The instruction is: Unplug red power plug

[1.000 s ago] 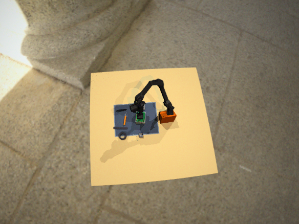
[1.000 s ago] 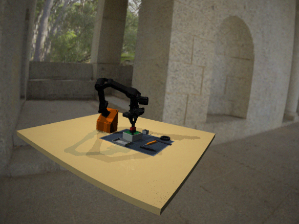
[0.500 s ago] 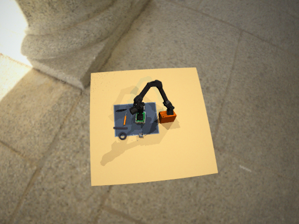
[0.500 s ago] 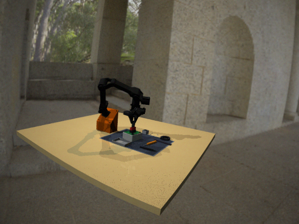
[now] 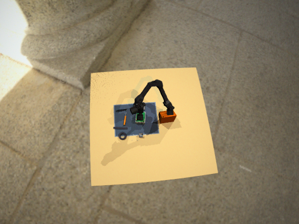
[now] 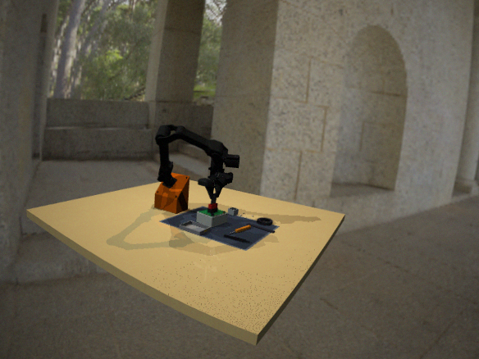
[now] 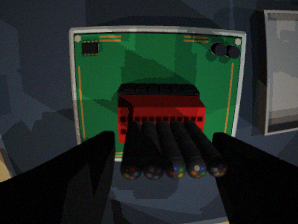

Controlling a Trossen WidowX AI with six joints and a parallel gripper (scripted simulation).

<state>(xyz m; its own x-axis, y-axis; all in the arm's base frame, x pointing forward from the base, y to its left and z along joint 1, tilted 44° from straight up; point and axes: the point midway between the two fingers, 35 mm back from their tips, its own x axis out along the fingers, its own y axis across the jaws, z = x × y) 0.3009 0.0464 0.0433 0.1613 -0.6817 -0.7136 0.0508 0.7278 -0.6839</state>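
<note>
The red power plug lies 3 cm below my gripper tip. The rest, counted from my gripper tip: blue mat: 12 cm below, 5 cm ahead, 1 cm to the left; black bar: 21 cm ahead, 12 cm below, 11 cm to the left.
</note>
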